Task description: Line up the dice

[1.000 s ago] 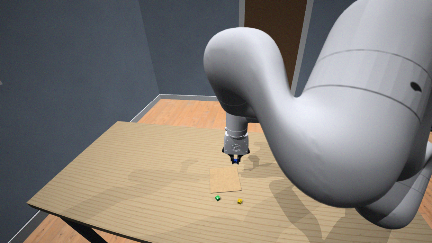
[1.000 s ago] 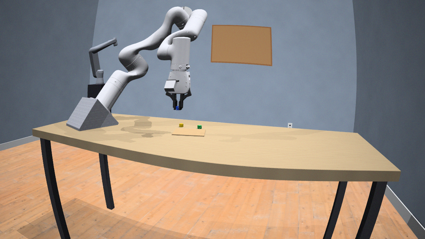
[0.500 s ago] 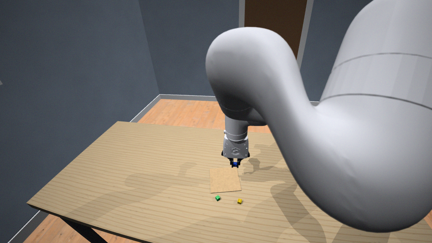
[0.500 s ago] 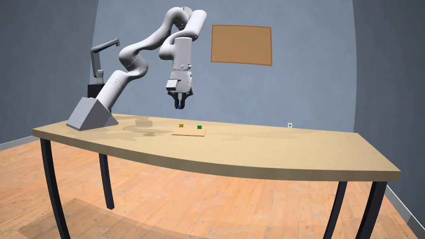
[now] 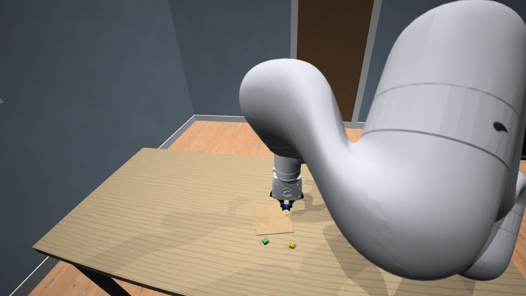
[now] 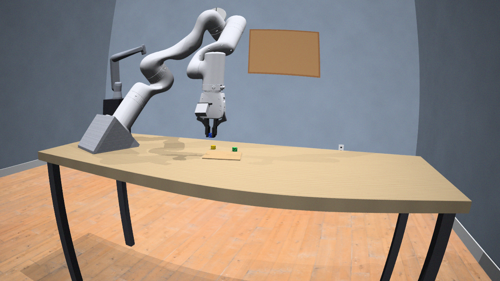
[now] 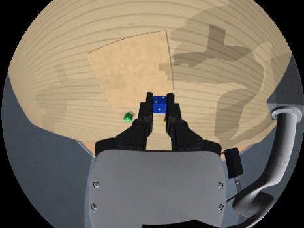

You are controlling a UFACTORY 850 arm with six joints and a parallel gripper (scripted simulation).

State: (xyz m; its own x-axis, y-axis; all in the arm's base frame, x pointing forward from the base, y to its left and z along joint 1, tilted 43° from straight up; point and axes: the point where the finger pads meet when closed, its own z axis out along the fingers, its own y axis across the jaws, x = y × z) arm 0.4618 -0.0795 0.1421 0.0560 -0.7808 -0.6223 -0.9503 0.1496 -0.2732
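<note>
My gripper is now 5 cm short of the tan mat and 9 cm above it. Also, from my hand: yellow die (3 cm behind, 11 cm to the left, 8 cm below); then blue die (1 cm below); then green die (6 cm ahead, 11 cm to the left, 8 cm below).
</note>
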